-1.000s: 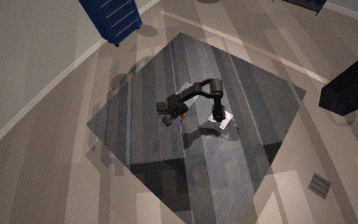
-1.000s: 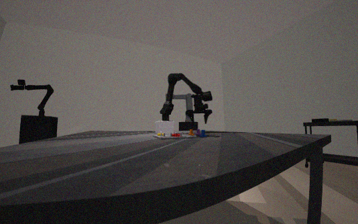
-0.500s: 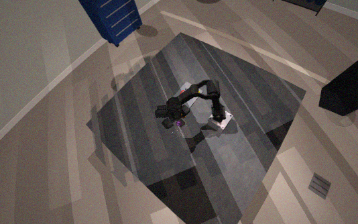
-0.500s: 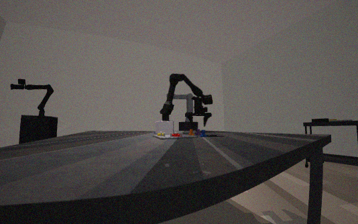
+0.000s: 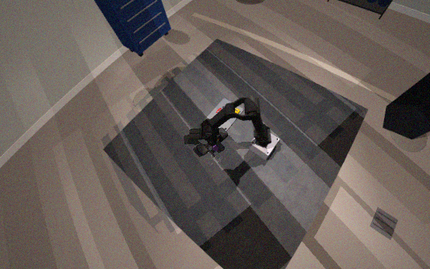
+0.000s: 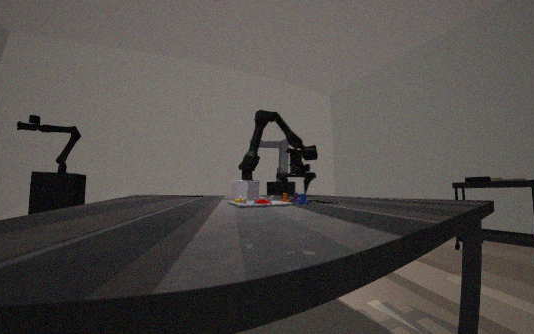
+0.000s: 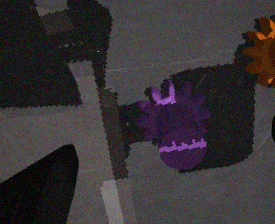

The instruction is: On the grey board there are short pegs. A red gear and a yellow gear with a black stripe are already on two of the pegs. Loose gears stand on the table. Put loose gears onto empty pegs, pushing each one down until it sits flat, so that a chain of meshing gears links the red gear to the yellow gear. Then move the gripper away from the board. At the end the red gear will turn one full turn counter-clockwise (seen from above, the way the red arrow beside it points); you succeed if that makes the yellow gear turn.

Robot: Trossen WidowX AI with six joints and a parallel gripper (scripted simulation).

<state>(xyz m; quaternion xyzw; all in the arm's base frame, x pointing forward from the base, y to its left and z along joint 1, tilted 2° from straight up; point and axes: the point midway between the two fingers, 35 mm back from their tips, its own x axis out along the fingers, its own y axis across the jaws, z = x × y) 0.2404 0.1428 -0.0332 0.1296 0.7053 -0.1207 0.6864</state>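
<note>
My gripper tip is 20 mm above the purple gear. The rest, counted from my gripper tip: red gear (240 mm to the right, 80 mm ahead, 20 mm below); then orange gear (70 mm to the right, 20 mm below); then blue gear (130 mm ahead, 90 mm to the right, 20 mm below).
</note>
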